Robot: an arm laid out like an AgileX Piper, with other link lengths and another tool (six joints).
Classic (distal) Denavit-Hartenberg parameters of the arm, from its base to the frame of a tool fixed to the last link. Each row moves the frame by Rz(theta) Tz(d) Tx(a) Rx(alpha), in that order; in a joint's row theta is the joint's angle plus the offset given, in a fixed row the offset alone. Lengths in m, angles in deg.
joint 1: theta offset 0  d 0.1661  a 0  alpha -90
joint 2: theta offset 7.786  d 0  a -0.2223  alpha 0
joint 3: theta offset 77.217  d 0  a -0.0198  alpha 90
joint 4: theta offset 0  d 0.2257  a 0  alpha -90
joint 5: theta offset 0  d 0  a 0  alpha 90
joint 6: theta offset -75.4  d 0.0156  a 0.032  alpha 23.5
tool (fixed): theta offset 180  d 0.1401  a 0  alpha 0
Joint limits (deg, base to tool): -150..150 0..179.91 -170..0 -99.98..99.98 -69.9..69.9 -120..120
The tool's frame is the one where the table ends.
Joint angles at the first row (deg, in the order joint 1, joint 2, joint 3, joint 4, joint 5, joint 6):
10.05 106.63 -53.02 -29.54 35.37 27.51
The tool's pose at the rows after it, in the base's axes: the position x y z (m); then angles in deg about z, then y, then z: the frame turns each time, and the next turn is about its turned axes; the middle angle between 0 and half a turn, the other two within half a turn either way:
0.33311 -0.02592 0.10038 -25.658 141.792 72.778
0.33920 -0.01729 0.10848 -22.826 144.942 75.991
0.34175 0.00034 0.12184 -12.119 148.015 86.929
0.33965 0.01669 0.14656 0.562 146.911 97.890
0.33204 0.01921 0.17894 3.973 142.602 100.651
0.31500 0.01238 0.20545 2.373 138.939 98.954
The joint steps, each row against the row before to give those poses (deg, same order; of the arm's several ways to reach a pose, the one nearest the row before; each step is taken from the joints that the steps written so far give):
0.01 0.00 -2.48 5.12 2.23 -2.68
0.00 -0.24 -4.30 7.60 4.79 -6.97
-0.01 -2.34 -3.07 10.84 4.15 -9.17
0.00 -5.24 -0.45 7.94 2.82 -7.97
0.00 -7.15 1.40 1.54 1.33 -1.86
0.00 -8.03 3.43 -1.99 1.05 1.14

